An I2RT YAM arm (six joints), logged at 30 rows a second.
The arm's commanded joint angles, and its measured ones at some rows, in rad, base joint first. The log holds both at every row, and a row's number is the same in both.
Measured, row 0:
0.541 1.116 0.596 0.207 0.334 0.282
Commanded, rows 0 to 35:
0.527 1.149 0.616 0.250 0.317 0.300
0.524 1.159 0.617 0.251 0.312 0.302
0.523 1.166 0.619 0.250 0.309 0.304
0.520 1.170 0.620 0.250 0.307 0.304
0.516 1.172 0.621 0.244 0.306 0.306
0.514 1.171 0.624 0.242 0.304 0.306
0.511 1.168 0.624 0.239 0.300 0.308
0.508 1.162 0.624 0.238 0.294 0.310
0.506 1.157 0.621 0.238 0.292 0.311
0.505 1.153 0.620 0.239 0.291 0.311
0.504 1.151 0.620 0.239 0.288 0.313
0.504 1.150 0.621 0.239 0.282 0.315
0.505 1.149 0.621 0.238 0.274 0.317
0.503 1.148 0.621 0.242 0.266 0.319
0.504 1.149 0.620 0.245 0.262 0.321
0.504 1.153 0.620 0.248 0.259 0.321
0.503 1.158 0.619 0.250 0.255 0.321
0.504 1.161 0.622 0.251 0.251 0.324
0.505 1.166 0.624 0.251 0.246 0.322
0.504 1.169 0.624 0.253 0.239 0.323
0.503 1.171 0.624 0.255 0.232 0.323
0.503 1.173 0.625 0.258 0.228 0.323
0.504 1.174 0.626 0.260 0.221 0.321
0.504 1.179 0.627 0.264 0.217 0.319
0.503 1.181 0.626 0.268 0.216 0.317
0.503 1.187 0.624 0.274 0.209 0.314
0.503 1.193 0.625 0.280 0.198 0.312
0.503 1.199 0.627 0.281 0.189 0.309
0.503 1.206 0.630 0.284 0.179 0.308
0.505 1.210 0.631 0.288 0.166 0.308
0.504 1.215 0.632 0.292 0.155 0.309
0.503 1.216 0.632 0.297 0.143 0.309
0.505 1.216 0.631 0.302 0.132 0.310
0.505 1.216 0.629 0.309 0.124 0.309
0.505 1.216 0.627 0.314 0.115 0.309
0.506 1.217 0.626 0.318 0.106 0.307
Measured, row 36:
0.507 1.219 0.601 0.251 0.147 0.311
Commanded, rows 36 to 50:
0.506 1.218 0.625 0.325 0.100 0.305
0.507 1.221 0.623 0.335 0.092 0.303
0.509 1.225 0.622 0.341 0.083 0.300
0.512 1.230 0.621 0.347 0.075 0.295
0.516 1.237 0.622 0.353 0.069 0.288
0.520 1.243 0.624 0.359 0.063 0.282
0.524 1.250 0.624 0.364 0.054 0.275
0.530 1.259 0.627 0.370 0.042 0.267
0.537 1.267 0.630 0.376 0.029 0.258
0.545 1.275 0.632 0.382 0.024 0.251
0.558 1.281 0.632 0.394 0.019 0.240
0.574 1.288 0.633 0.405 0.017 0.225
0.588 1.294 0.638 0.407 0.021 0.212
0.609 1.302 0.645 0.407 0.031 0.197
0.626 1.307 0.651 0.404 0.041 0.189
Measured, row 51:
0.588 1.297 0.607 0.340 0.047 0.241
